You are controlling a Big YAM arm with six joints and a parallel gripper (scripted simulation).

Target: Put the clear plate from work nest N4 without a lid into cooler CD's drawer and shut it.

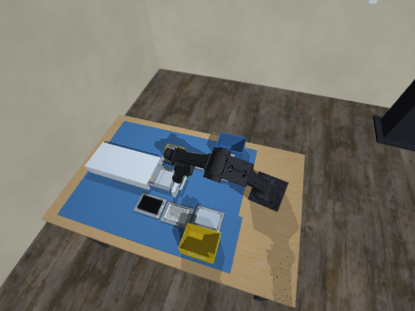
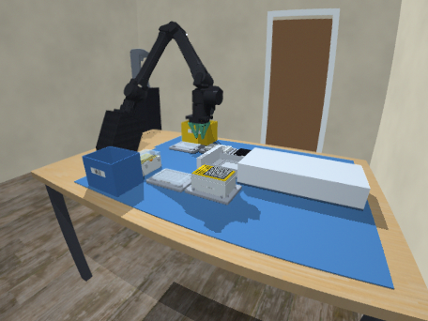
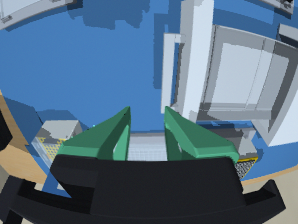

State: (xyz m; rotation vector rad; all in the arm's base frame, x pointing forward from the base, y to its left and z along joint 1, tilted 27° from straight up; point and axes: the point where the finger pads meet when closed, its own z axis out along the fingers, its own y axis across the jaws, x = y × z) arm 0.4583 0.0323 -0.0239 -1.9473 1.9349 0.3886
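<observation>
Now: the clear plate 20 cm to the right of my hand and 11 cm below it. From my hand the other things lie so: drawer 18 cm ahead, 10 cm below; then grey work nest 20 cm to the right, 12 cm below; then gridded plate 19 cm to the left, 11 cm below, 1 cm behind.
</observation>
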